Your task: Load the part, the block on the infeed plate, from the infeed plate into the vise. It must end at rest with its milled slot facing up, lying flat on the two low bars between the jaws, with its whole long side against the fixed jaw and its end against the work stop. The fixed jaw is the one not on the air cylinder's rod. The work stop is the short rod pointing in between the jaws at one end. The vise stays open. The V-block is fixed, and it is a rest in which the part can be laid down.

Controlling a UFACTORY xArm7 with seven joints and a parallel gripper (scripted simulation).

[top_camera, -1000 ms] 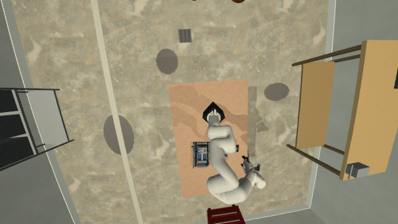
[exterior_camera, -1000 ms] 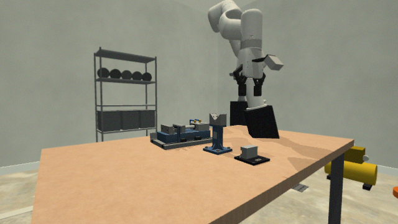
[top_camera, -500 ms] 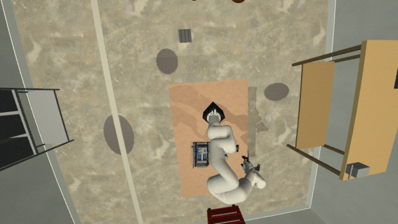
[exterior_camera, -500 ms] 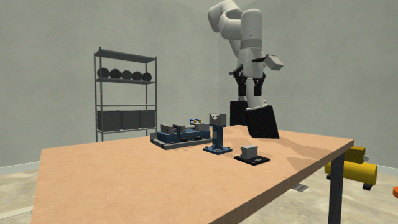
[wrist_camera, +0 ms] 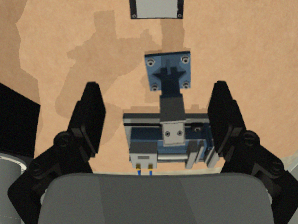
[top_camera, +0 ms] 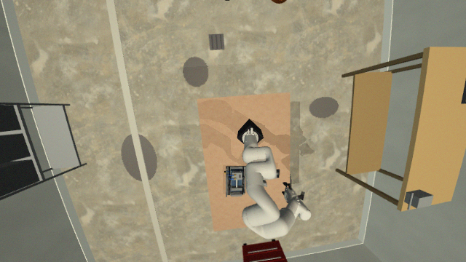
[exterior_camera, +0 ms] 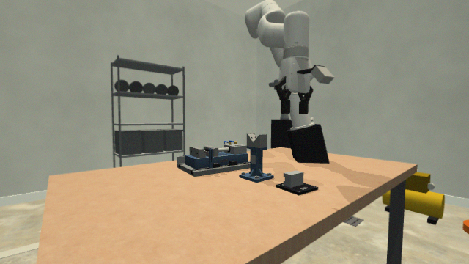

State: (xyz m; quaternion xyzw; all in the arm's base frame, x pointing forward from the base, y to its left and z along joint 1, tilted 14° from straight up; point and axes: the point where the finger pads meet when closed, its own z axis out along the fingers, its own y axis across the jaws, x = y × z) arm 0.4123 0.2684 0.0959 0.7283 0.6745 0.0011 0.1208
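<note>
Now: the grey block 22 cm below my hand. The rest, counted from my hand: black infeed plate (24 cm below, 2 cm to the left); work stop (34 cm to the right, 15 cm below, 10 cm ahead); grey V-block (13 cm to the right, 11 cm below, 1 cm ahead).
</note>
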